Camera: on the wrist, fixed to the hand. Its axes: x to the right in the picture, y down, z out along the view.
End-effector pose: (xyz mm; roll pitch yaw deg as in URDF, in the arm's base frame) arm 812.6 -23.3 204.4 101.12 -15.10 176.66
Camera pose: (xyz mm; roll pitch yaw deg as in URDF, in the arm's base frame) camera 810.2 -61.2 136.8 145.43 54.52 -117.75
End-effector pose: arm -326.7 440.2 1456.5 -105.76 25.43 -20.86
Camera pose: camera -312.7 430.2 1532.1 -86.07 -63.01 -32.01
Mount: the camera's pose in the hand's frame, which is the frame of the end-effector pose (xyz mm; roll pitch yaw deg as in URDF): -17.4 -71.4 -24.7 -5.71 20.79 -88.81
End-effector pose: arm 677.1 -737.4 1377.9 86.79 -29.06 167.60
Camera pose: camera 653.0 -753.3 1305.9 111.62 55.45 -160.21
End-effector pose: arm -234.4 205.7 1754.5 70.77 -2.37 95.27
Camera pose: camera -232.9 191.5 1678.3 108.05 86.18 119.47
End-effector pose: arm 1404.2 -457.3 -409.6 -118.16 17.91 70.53
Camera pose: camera 1395.1 -447.3 -333.3 -116.66 -69.64 92.15
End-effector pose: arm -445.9 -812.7 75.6 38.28 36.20 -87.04
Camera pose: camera -489.3 -763.3 34.5 -60.43 44.71 139.27
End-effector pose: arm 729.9 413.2 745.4 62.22 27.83 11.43
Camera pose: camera 682.9 392.0 687.5 -82.68 62.46 -153.32
